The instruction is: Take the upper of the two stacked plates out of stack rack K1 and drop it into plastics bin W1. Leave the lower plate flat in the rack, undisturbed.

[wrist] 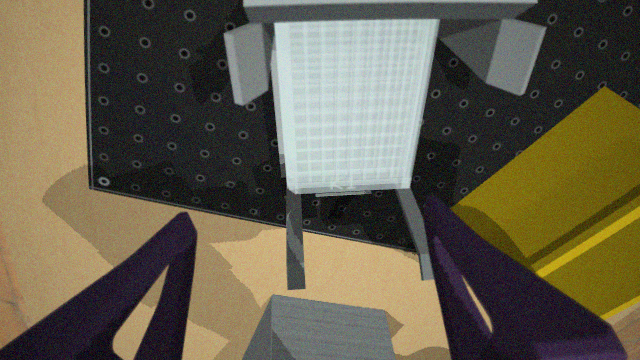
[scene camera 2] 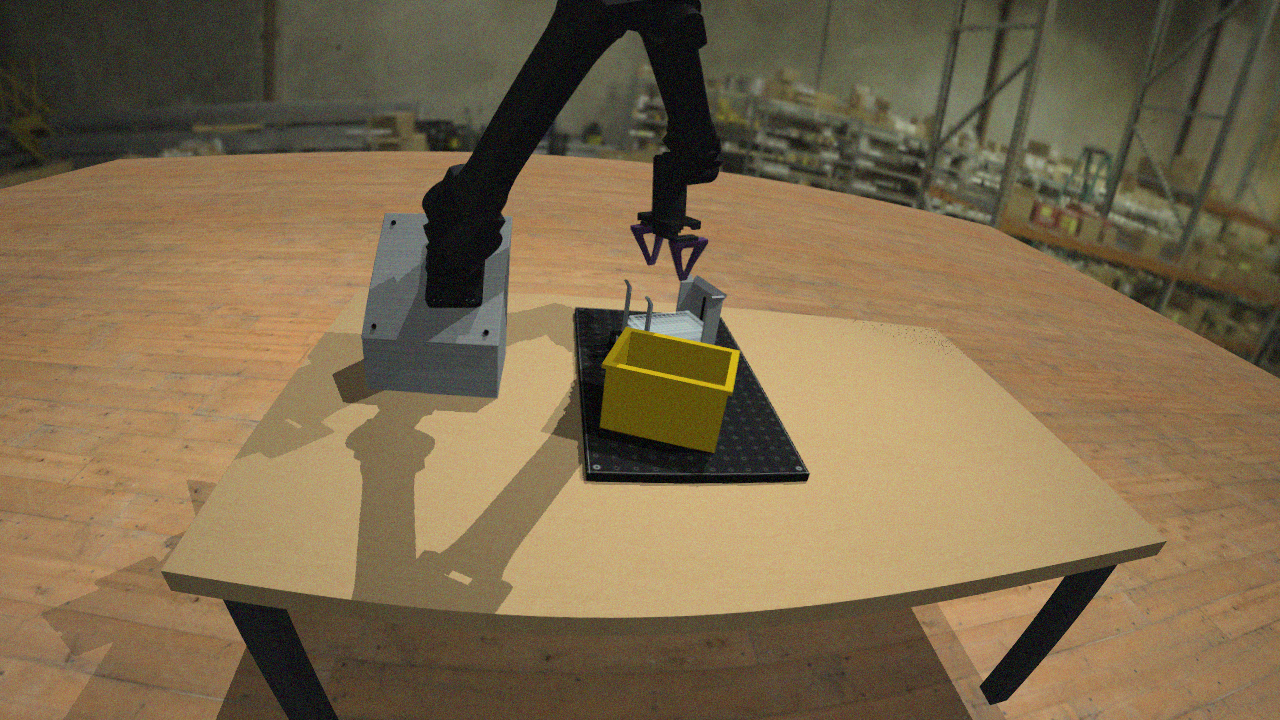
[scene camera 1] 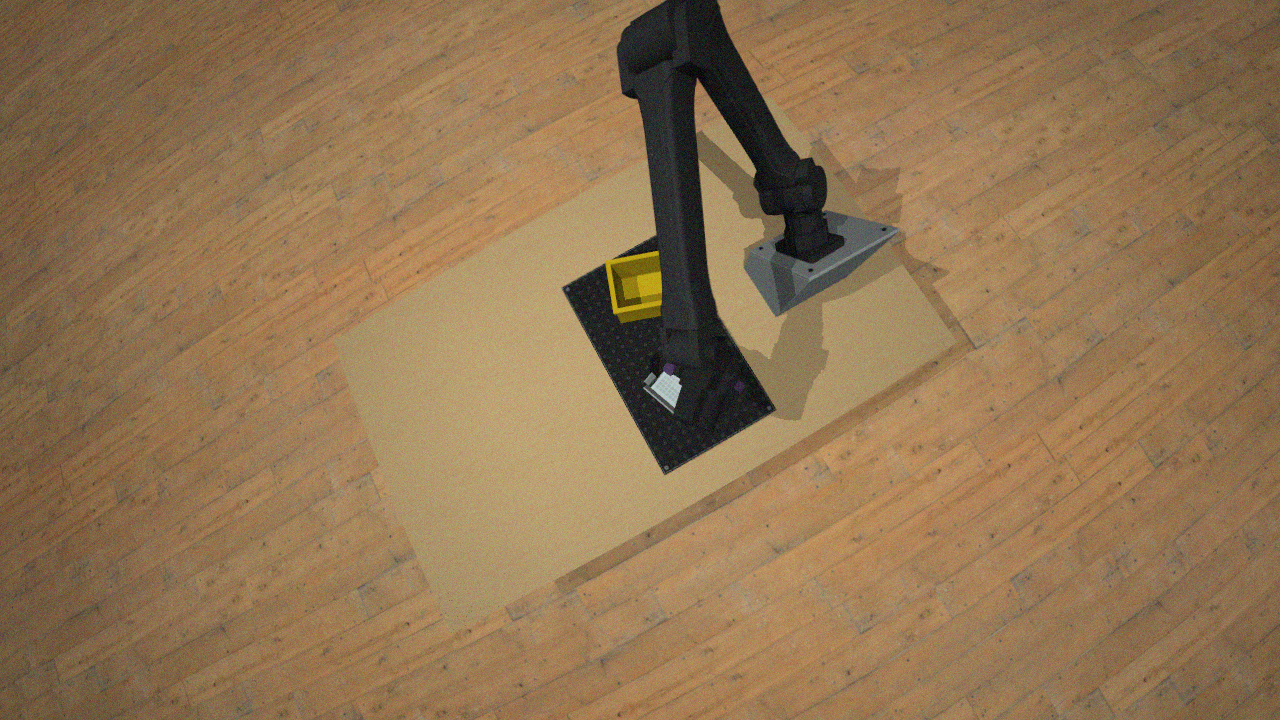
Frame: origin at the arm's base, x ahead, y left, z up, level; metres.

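Seen in the pictures: gripper, between the fingertips: [wrist: 306,214] [scene camera 2: 666,272]; arm's base, origin of its link: [scene camera 2: 456,270] [scene camera 1: 808,247].
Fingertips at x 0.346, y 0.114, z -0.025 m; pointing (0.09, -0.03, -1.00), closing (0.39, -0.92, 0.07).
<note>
Pixels of each thing's middle, then the offset from my fingertips to it. Level surfaces: height alone.
- Stack rack K1, middle of its body: [wrist: 355,126] [scene camera 2: 667,318] [scene camera 1: 685,375] 0.006 m ahead, 0.031 m right, 0.073 m down
- upper plate, middle of its body: [wrist: 353,103] [scene camera 2: 669,326] [scene camera 1: 682,379] 0.013 m ahead, 0.029 m right, 0.088 m down
- Plastics bin W1, middle of its body: [wrist: 583,222] [scene camera 2: 669,388] [scene camera 1: 647,287] 0.032 m back, 0.254 m right, 0.083 m down
- tan table, height of its surface: 0.146 m down
My gripper [scene camera 2: 667,270] [wrist: 306,214] is open with nothing between its purple fingers, pointing down above the rack; the arm mostly hides it in scene camera 1. Stack rack K1 [scene camera 2: 690,298] [wrist: 390,11] is grey, with a tall end panel and two thin posts opposite. The upper plate [scene camera 1: 666,391] [scene camera 2: 666,324] [wrist: 355,105], pale and gridded, lies flat in it between panel and posts. The lower plate is mostly hidden beneath; I cannot tell its edges apart clearly. Plastics bin W1 [scene camera 1: 640,315] [scene camera 2: 662,407] [wrist: 550,160] is yellow and open-topped, beside the rack.
The rack and bin stand on a black perforated board [scene camera 1: 666,452] [scene camera 2: 769,447] [wrist: 165,135] on the tan table [scene camera 1: 501,429] [scene camera 2: 895,465]. The arm's grey base block [scene camera 1: 787,286] [scene camera 2: 434,362] [wrist: 330,330] stands beyond the posts' side. The rack's posts and end panel rise above the plates.
</note>
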